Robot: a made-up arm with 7 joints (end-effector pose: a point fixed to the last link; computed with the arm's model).
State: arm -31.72 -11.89 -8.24 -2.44 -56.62 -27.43 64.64
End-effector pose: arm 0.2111 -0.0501 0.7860 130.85 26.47 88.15
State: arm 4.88 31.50 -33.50 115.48 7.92 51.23 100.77
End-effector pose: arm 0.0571 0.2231 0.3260 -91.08 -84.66 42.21
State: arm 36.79 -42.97 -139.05 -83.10 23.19 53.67 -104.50
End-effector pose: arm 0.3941 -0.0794 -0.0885 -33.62 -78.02 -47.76
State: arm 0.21 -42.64 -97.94 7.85 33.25 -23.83 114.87
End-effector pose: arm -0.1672 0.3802 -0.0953 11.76 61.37 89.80
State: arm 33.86 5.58 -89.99 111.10 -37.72 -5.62 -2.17
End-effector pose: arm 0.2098 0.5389 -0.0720 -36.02 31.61 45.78
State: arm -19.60 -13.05 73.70 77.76 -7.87 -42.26 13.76
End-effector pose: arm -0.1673 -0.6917 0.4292 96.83 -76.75 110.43
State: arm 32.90 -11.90 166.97 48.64 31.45 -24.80 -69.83
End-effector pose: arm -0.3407 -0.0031 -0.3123 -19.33 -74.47 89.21
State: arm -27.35 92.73 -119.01 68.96 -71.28 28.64 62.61
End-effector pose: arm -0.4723 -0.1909 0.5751 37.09 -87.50 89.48
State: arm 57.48 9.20 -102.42 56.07 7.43 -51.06 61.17
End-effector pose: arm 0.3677 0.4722 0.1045 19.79 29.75 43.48
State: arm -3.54 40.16 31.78 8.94 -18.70 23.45 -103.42
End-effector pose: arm -0.0752 -0.7519 0.0844 -62.47 8.39 157.16
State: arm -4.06 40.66 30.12 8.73 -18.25 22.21 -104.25
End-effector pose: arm -0.0673 -0.7564 0.0923 -65.85 10.25 157.23
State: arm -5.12 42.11 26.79 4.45 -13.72 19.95 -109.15
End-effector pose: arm -0.0480 -0.7541 0.0828 -80.01 15.66 150.00
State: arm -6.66 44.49 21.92 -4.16 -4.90 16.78 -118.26
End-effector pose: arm -0.0099 -0.7413 0.0526 -101.69 22.57 131.29
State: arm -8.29 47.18 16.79 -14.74 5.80 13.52 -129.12
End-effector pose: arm 0.0461 -0.7147 0.0116 -118.95 26.45 104.45
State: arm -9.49 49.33 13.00 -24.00 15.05 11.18 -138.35
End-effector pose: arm 0.1016 -0.6788 -0.0241 -125.43 26.43 80.92
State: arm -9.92 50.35 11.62 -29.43 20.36 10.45 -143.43
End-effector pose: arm 0.1329 -0.6494 -0.0473 -124.99 25.14 68.80
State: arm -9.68 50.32 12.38 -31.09 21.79 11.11 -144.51
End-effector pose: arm 0.1369 -0.6355 -0.0613 -122.83 24.24 66.65
